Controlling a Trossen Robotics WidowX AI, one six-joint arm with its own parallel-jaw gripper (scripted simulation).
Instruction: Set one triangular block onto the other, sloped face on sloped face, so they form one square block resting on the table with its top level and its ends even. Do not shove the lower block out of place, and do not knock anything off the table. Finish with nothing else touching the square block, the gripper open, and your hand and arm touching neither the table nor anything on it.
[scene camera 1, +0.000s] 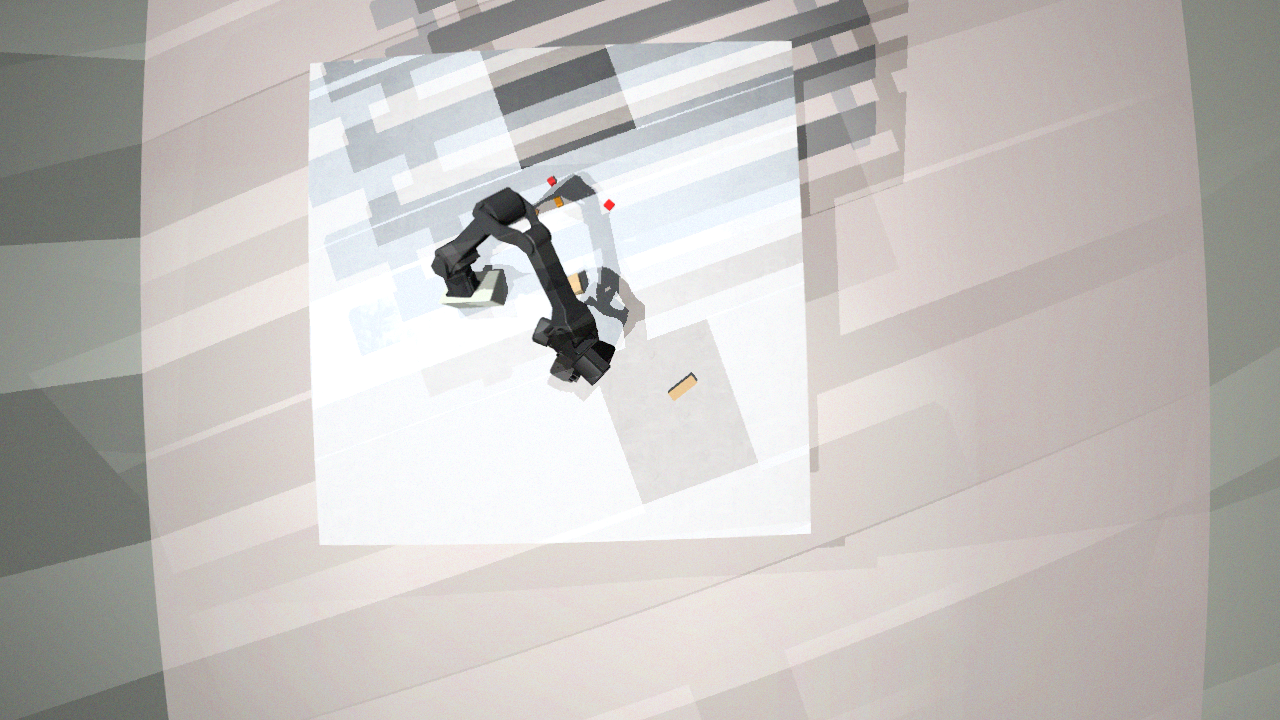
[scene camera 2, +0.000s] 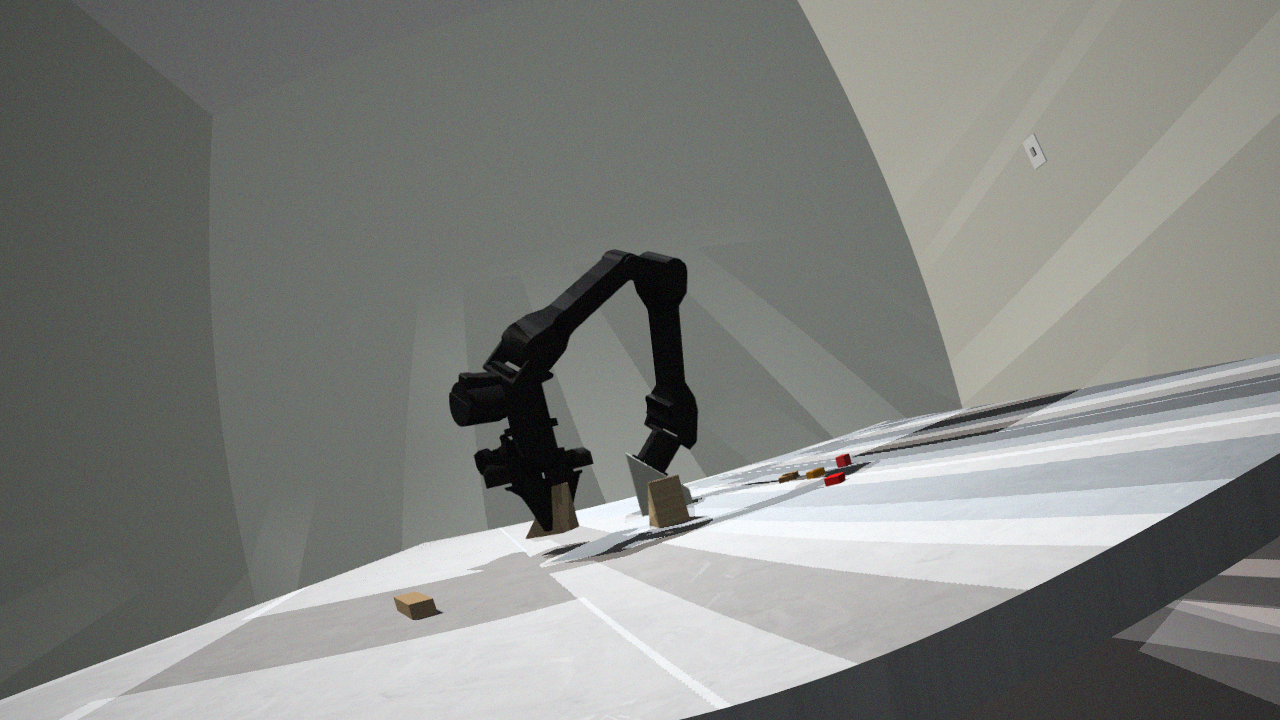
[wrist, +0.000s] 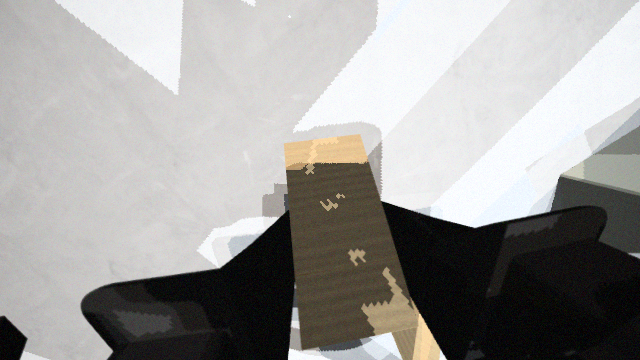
I see my gripper and a low tan block.
My gripper is seen too in scene camera 1 and in the wrist view.
